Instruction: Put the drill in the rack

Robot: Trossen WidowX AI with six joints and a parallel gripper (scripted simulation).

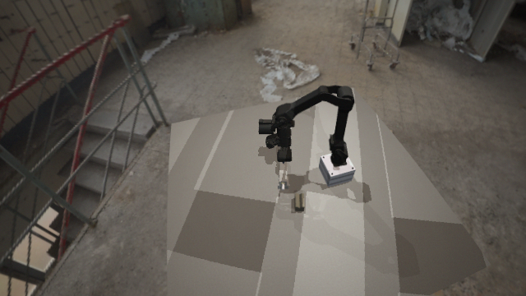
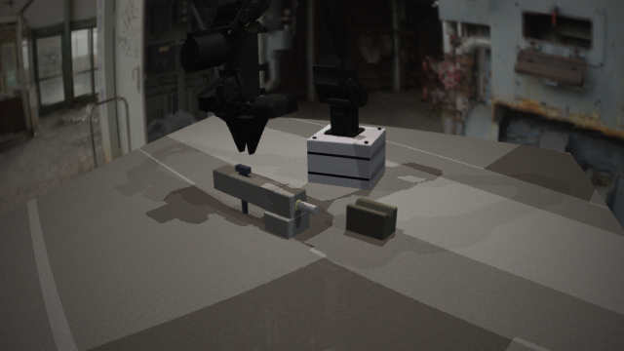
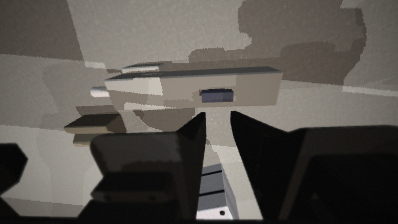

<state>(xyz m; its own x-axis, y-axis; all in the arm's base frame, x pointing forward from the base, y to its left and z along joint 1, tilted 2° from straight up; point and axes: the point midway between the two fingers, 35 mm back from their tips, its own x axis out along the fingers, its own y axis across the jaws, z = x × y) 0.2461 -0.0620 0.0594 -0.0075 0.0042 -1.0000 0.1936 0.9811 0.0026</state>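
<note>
My gripper tip is 50 mm above the dark blue T-shaped key and 10 mm short of it. Also, from my gripper tip: drill 80 mm to the left, 60 mm below, 30 mm ahead; dark rack 210 mm to the left, 90 mm below, 30 mm behind; grey fixture block 60 mm below, 30 mm to the left, 20 mm ahead.
</note>
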